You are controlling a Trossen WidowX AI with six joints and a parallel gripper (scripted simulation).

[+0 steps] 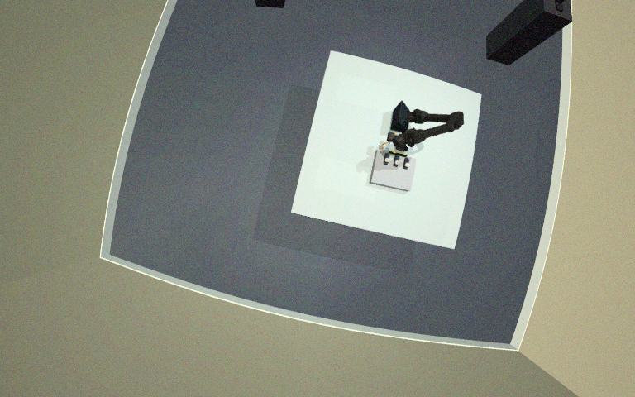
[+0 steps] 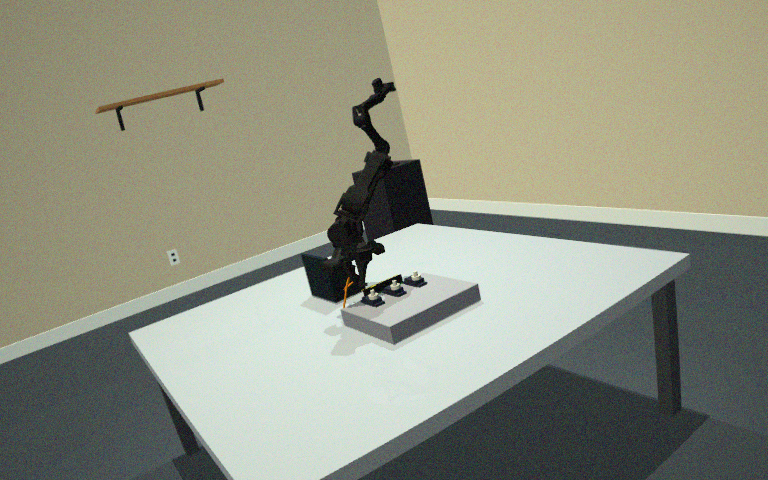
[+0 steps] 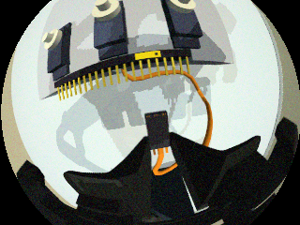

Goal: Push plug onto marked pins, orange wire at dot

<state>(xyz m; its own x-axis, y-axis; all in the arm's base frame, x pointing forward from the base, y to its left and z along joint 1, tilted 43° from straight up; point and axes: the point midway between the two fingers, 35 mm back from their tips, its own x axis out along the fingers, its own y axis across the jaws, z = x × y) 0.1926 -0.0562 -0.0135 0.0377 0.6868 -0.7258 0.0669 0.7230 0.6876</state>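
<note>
My gripper tip is now 70 mm short of the yellow band, 10 mm to the left of it and 10 mm below it. Round my gripper tip: grey printed holder (230 mm ahead, 20 mm to the left, 40 mm below).
</note>
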